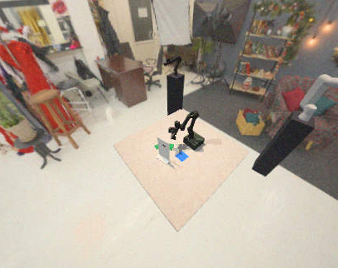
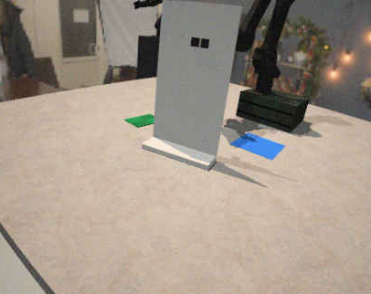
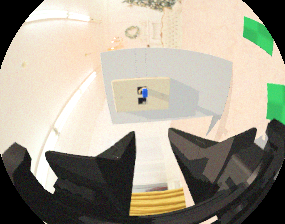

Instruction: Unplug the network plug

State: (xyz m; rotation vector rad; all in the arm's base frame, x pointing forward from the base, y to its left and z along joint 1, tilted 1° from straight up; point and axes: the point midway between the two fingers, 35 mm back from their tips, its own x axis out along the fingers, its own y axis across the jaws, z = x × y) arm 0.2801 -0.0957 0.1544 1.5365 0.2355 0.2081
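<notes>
Now: the blue plug 12 cm ahead of my gripper tip. The rest, counted from my gripper tip: blue square (3 cm behind, 16 cm to the left, 25 cm below); then grey upright panel (14 cm ahead, 1 cm to the left, 10 cm below).
</notes>
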